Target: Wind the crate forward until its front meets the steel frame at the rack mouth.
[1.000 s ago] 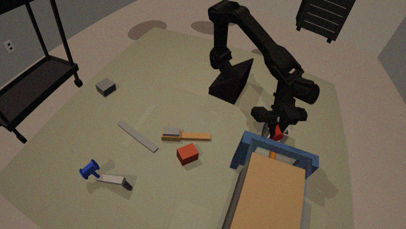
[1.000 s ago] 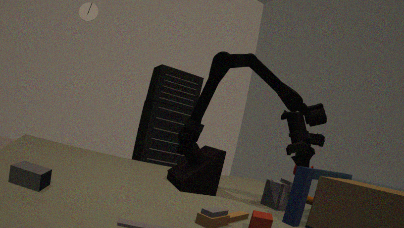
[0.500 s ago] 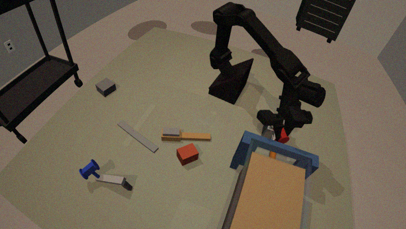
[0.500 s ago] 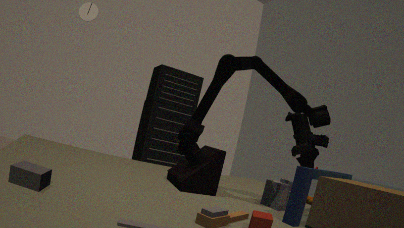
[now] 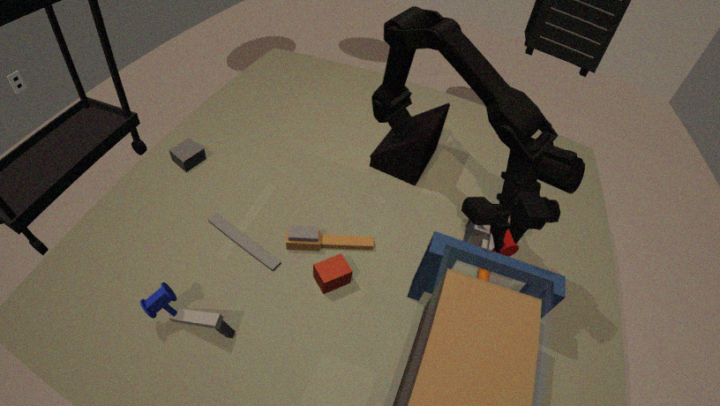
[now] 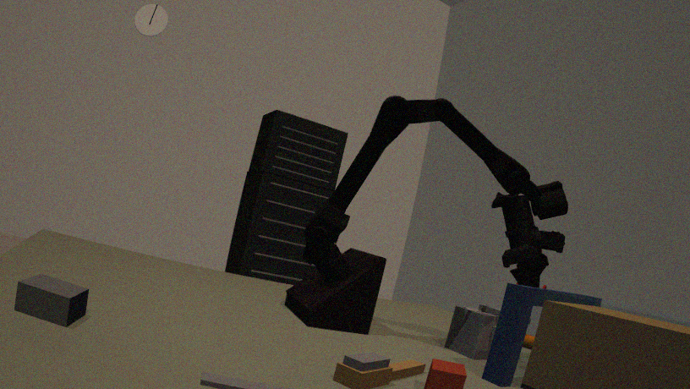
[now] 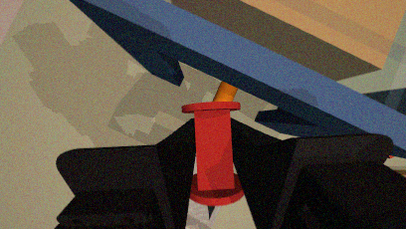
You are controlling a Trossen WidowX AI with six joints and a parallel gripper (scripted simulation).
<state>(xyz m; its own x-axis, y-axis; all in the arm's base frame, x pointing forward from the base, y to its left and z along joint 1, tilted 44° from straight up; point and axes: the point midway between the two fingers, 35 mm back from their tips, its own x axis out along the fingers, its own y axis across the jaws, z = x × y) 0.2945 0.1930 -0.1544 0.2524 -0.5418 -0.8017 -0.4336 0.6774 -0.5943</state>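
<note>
My gripper tip is 50 mm past the red-knobbed winch handle, 10 mm to the left of it and 30 mm above it. Also, from my gripper tip: grey winch 130 mm behind, 10 mm to the right, 100 mm below; red knob 10 mm behind, 10 mm to the right; brown crate 230 mm ahead, 20 mm to the right, 90 mm below.
</note>
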